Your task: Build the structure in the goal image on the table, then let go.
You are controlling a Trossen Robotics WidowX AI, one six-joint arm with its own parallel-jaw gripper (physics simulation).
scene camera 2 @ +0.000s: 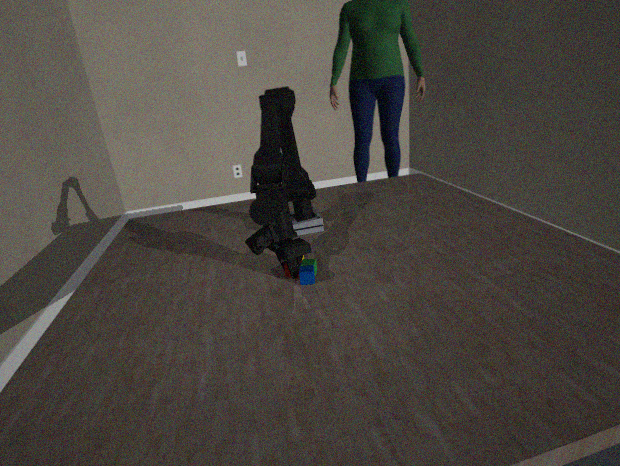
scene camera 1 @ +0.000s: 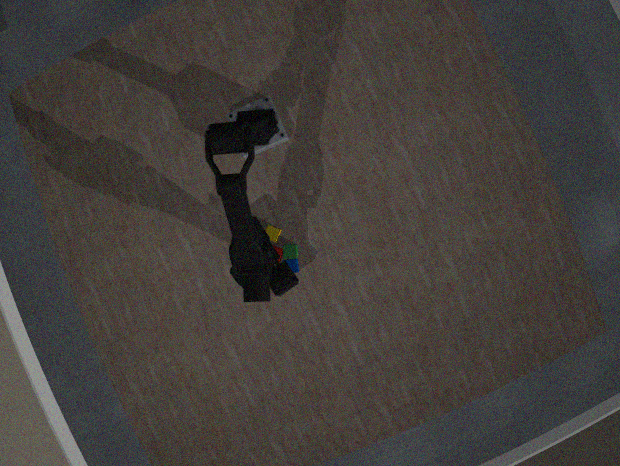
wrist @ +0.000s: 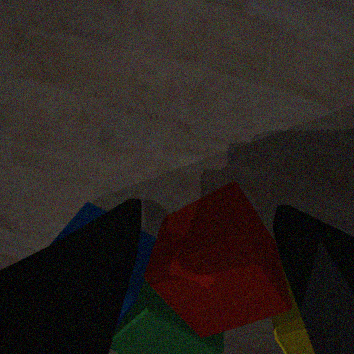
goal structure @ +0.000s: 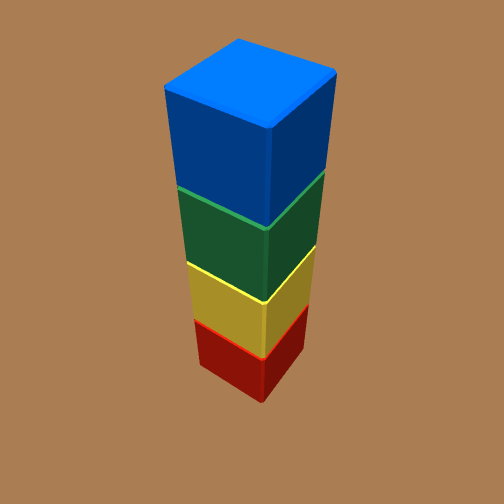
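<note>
Four small cubes lie close together on the wooden floor. The red cube sits between my fingers. The blue cube is on its left in the wrist view. The green cube lies beside the blue one, and the yellow cube is by my right finger. My gripper is low over the cubes and open, with one finger on each side of the red cube. The arm hides the fingers in the overhead view.
The arm's grey base plate stands just behind the cubes. A person in a green top stands by the back wall. Walls with white skirting close the floor at the back and left.
</note>
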